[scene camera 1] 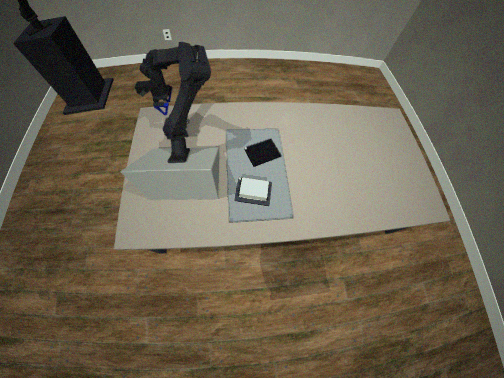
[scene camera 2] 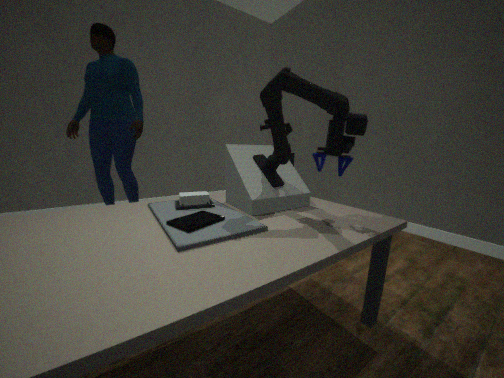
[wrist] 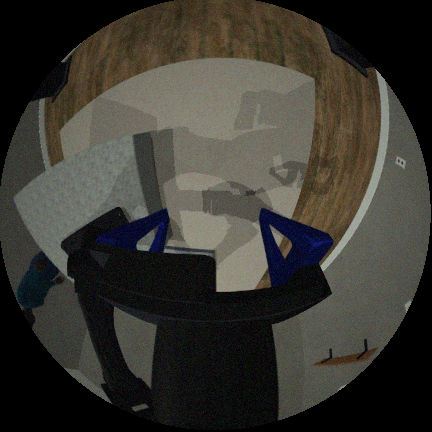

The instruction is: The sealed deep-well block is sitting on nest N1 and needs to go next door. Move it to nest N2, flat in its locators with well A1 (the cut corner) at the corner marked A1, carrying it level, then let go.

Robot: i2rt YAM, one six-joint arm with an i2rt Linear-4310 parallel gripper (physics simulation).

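Frame: origin at the arm's base, x right, y ahead, z up, level; metres.
Seen in the pictures: gripper, fingertip midpoint: (scene camera 1: 167, 108) (scene camera 2: 329, 173) (wrist: 213, 213); arm's base, link origin: (scene camera 1: 179, 156) (scene camera 2: 267, 170) (wrist: 92, 235).
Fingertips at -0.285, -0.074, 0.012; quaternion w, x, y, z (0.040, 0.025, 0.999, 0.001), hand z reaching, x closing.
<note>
Pixels of each thing's top centre, then the offset from my fingertips to it, as dx, dy, dz. Level surfaces: height alone.
- sealed deep-well block, top centre: (scene camera 1: 254, 187) (scene camera 2: 194, 193) +0.422, +0.390, -0.113
- dark nest N1, top centre: (scene camera 2: 194, 200) (scene camera 1: 253, 190) +0.422, +0.390, -0.144
- beige table, surface height: dz -0.179
The sealed deep-well block (scene camera 1: 254, 188) (scene camera 2: 194, 198), white and box-shaped, sits on the dark nest N1 (scene camera 1: 253, 202) (scene camera 2: 195, 207) and looks level. The other dark, flat nest, N2 (scene camera 1: 263, 152) (scene camera 2: 195, 221), lies beside it with nothing on it. The corner marks and the block's cut corner are too small to make out. My gripper (scene camera 1: 164, 107) (scene camera 2: 330, 173) (wrist: 213, 213) is open, with its blue fingers wide apart and nothing between them. It hangs high above the table's end, on the far side of the arm's base from the nests. Neither nest shows in the wrist view.
Both nests lie on a blue-grey board (scene camera 1: 260, 212) (scene camera 2: 240, 232) on the beige table (scene camera 1: 350, 165) (scene camera 2: 100, 280) (wrist: 215, 90). A grey wedge-shaped base (scene camera 1: 175, 185) (scene camera 2: 280, 202) (wrist: 95, 175) carries the arm close beside the board. A person (scene camera 2: 112, 100) stands behind the table.
</note>
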